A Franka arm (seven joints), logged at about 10 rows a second.
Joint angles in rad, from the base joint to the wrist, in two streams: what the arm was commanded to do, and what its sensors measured. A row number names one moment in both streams.
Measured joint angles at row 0:
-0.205 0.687 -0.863 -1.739 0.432 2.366 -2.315
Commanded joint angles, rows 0 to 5:
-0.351 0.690 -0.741 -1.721 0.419 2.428 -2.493
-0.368 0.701 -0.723 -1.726 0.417 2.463 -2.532
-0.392 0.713 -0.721 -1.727 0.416 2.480 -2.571
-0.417 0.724 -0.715 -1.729 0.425 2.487 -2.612
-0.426 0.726 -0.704 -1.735 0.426 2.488 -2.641
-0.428 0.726 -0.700 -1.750 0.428 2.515 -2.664
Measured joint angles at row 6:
-0.414 0.726 -0.719 -1.740 0.432 2.479 -2.622
